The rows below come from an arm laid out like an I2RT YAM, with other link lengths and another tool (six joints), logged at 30 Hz.
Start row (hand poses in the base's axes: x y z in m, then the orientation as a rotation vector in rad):
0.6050, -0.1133, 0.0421, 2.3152, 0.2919, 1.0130
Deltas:
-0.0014, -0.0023, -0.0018, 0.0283, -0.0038, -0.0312
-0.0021, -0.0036, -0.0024, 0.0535, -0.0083, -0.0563
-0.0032, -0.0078, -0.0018, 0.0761, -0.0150, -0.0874
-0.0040, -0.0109, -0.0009, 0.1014, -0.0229, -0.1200
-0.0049, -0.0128, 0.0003, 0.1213, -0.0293, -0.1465
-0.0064, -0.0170, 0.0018, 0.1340, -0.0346, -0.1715
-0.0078, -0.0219, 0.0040, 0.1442, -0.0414, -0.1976
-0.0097, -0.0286, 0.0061, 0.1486, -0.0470, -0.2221
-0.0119, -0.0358, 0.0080, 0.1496, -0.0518, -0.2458
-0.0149, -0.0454, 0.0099, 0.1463, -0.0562, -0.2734
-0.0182, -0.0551, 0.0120, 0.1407, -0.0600, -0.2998
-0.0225, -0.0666, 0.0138, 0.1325, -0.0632, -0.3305
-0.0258, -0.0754, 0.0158, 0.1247, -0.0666, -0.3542
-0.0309, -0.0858, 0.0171, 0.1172, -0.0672, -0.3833
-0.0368, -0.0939, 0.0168, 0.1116, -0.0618, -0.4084
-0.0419, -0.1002, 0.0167, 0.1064, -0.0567, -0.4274
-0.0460, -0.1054, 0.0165, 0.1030, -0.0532, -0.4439
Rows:
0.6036, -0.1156, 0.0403, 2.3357, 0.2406, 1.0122
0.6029, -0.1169, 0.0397, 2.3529, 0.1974, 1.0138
0.6018, -0.1211, 0.0403, 2.3653, 0.1471, 1.0137
0.6010, -0.1242, 0.0412, 2.3785, 0.0929, 1.0147
0.6001, -0.1261, 0.0424, 2.3879, 0.0490, 1.0151
0.5986, -0.1303, 0.0439, 2.3916, 0.0109, 1.0122
0.5972, -0.1352, 0.0461, 2.3917, -0.0279, 1.0095
0.5953, -0.1419, 0.0482, 2.3874, -0.0612, 1.0041
0.5931, -0.1491, 0.0501, 2.3806, -0.0913, 0.9970
0.5901, -0.1587, 0.0520, 2.3694, -0.1234, 0.9858
0.5868, -0.1684, 0.0541, 2.3566, -0.1523, 0.9738
0.5825, -0.1799, 0.0559, 2.3407, -0.1844, 0.9578
0.5792, -0.1887, 0.0579, 2.3264, -0.2085, 0.9460
0.5741, -0.1991, 0.0592, 2.3125, -0.2376, 0.9282
0.5682, -0.2072, 0.0589, 2.3045, -0.2607, 0.9067
0.5631, -0.2135, 0.0588, 2.2980, -0.2772, 0.8890
0.5590, -0.2187, 0.0586, 2.2926, -0.2925, 0.8749

